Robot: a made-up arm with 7 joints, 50 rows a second.
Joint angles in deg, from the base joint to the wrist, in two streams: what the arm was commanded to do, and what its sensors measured. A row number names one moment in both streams.
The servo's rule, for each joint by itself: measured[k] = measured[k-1] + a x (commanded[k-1-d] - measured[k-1]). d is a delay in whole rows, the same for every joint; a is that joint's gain. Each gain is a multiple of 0.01, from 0.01 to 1. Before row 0 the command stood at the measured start. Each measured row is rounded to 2 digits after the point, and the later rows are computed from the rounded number. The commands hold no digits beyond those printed.
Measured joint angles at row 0:
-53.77 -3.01 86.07 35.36 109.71 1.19 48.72
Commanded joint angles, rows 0 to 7:
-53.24 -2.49 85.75 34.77 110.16 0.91 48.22
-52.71 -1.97 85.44 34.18 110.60 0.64 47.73
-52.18 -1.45 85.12 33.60 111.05 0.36 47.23
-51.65 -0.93 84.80 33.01 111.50 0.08 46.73
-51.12 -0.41 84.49 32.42 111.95 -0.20 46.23
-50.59 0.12 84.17 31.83 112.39 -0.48 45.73
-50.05 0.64 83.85 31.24 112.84 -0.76 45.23
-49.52 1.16 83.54 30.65 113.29 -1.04 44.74
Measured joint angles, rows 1 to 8:
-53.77 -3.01 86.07 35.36 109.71 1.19 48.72
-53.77 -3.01 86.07 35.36 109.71 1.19 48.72
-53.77 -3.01 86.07 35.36 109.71 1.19 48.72
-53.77 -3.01 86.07 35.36 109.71 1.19 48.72
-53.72 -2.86 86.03 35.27 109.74 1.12 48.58
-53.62 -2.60 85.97 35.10 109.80 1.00 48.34
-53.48 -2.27 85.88 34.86 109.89 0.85 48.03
-53.30 -1.88 85.76 34.56 110.00 0.67 47.67
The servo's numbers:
d 4
a 0.10 0.29 0.11 0.16 0.07 0.24 0.28

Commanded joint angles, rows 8 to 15:
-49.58 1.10 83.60 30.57 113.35 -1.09 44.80
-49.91 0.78 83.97 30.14 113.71 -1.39 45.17
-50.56 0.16 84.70 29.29 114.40 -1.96 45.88
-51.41 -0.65 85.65 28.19 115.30 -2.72 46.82
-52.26 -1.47 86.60 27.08 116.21 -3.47 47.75
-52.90 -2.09 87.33 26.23 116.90 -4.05 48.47
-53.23 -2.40 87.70 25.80 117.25 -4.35 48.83
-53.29 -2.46 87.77 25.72 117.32 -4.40 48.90
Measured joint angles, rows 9 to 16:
-53.08 -1.45 85.62 34.22 110.14 0.46 47.27
-52.83 -0.99 85.46 33.84 110.30 0.23 46.84
-52.55 -0.52 85.28 33.42 110.48 -0.01 46.39
-52.25 -0.03 85.09 32.98 110.68 -0.26 45.93
-51.98 0.30 84.93 32.59 110.87 -0.46 45.61
-51.77 0.44 84.82 32.20 111.07 -0.68 45.49
-51.65 0.36 84.81 31.73 111.30 -0.99 45.60
-51.63 0.07 84.90 31.16 111.58 -1.41 45.94

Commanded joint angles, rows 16 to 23:
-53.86 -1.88 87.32 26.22 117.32 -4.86 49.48
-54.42 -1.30 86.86 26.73 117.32 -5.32 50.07
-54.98 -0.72 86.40 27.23 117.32 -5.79 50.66
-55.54 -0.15 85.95 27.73 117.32 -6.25 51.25
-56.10 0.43 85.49 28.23 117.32 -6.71 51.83
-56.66 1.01 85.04 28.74 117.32 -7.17 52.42
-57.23 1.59 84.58 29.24 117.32 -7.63 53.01
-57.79 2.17 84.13 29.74 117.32 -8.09 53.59
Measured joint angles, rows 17 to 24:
-51.69 -0.38 85.09 30.51 111.90 -1.90 46.45
-51.81 -0.88 85.34 29.83 112.25 -2.42 47.02
-51.95 -1.32 85.60 29.19 112.60 -2.88 47.53
-52.08 -1.65 85.84 28.63 112.93 -3.24 47.91
-52.26 -1.72 86.00 28.24 113.24 -3.63 48.35
-52.48 -1.60 86.09 28.00 113.53 -4.04 48.83
-52.73 -1.34 86.12 27.88 113.80 -4.46 49.34
-53.01 -0.99 86.10 27.86 114.05 -4.89 49.87

